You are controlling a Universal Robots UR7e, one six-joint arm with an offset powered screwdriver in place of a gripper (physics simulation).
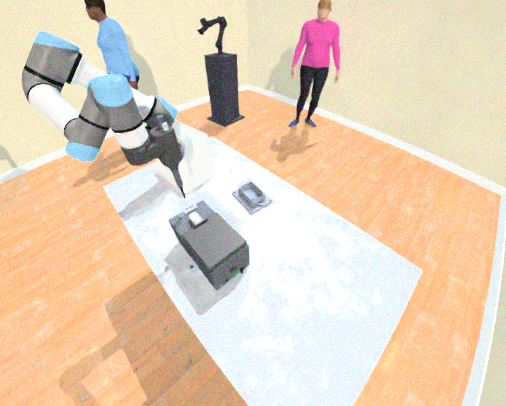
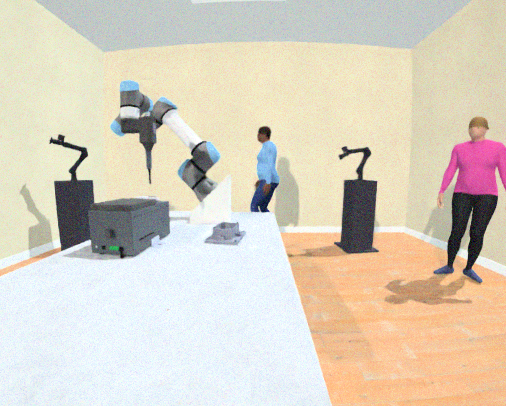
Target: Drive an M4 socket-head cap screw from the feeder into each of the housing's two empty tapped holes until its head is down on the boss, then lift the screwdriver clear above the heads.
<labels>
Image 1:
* dark grey screw feeder: 218,276
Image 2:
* dark grey screw feeder: 127,231
</labels>
